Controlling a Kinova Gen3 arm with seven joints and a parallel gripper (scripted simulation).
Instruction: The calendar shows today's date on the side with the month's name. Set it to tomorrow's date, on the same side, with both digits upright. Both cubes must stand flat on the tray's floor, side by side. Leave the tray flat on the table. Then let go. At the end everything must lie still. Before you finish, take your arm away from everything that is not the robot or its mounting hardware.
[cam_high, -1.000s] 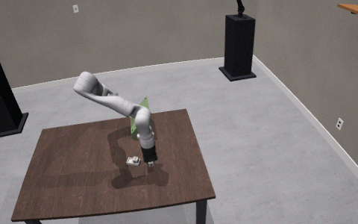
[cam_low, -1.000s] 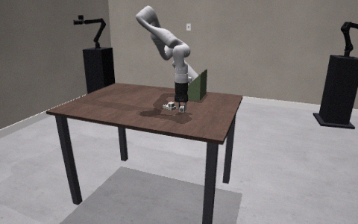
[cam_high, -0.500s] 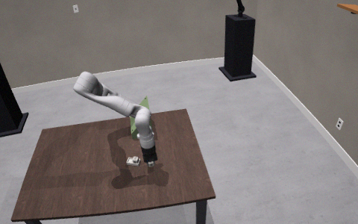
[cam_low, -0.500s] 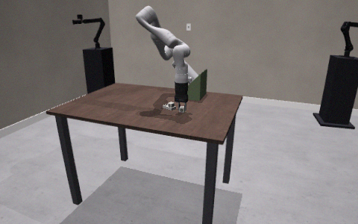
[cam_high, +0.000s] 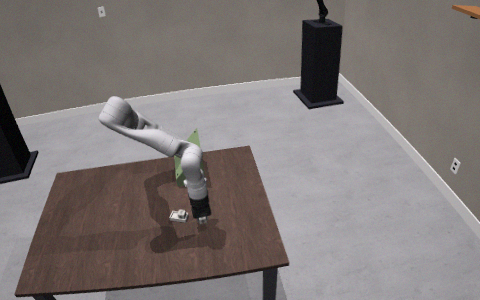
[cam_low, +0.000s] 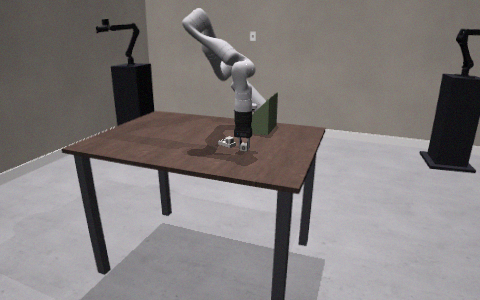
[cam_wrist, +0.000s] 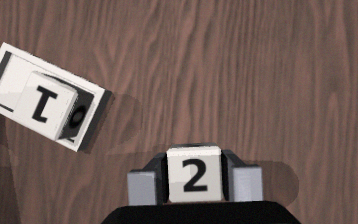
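The digit cube is 1 cm below my hand. Round my hand: white calendar tray: 10 cm to the right, 5 cm behind, 2 cm below; then white cube: 8 cm to the right, 4 cm behind.
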